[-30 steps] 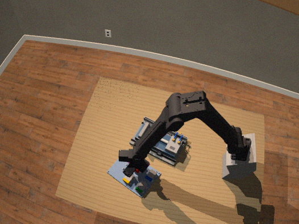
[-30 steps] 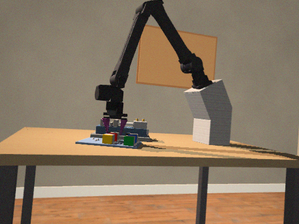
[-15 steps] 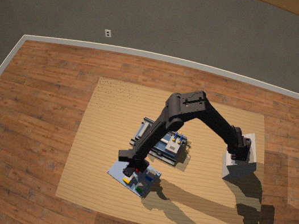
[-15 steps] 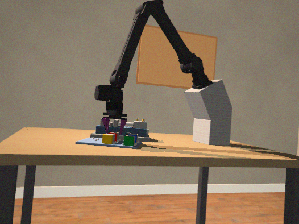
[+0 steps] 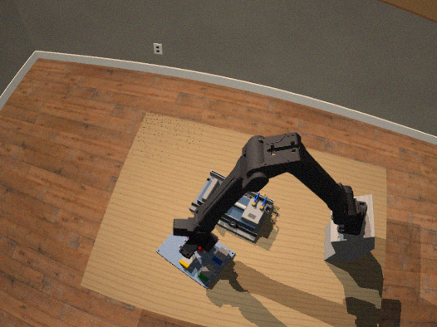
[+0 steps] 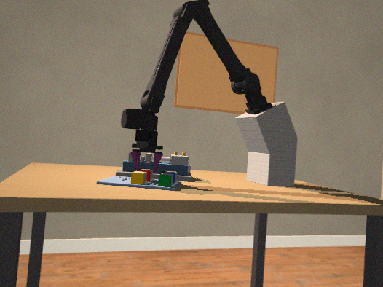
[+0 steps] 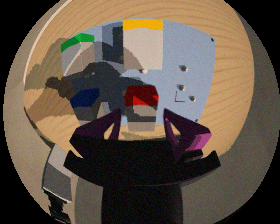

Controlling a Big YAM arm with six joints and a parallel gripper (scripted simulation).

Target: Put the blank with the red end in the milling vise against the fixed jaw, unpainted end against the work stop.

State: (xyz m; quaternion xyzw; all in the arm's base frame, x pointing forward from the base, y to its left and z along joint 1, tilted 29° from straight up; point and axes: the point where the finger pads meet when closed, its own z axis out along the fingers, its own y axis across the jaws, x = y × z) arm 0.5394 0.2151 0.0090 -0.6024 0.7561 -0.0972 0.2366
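The red-ended blank lies 2 cm below my hand. From my hand the other things lie so: blue-ended blank 9 cm behind, 2 cm to the left, 2 cm below; then light blue plate 4 cm to the left, 4 cm below, 1 cm ahead; then yellow-ended blank 9 cm to the left, 2 cm below, 2 cm ahead.
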